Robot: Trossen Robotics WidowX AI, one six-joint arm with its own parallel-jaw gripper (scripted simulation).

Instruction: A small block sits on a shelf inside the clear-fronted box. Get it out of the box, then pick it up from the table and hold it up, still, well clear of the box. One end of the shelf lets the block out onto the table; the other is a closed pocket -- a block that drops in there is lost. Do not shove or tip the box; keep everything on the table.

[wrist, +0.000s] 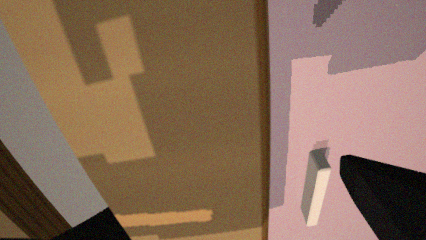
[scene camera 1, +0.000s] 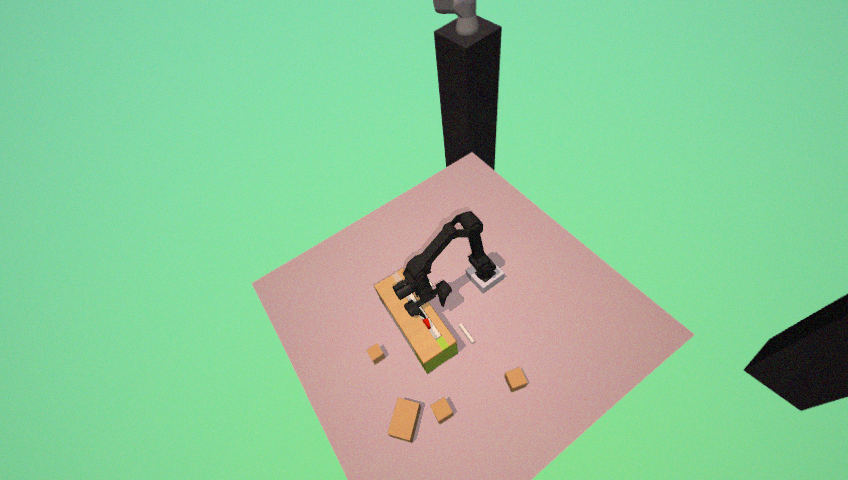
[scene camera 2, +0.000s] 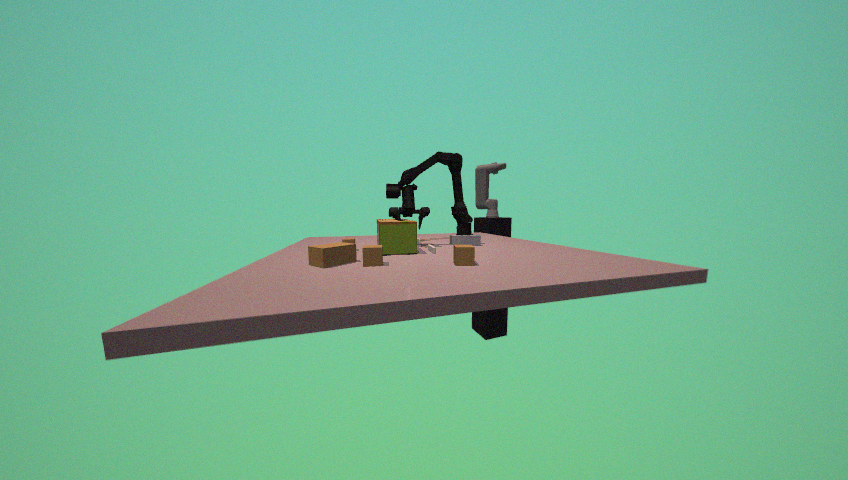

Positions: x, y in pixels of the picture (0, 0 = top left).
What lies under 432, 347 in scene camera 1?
A box.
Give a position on a box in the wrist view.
At 164, 119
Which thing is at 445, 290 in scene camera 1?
My gripper.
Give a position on a box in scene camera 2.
396, 237
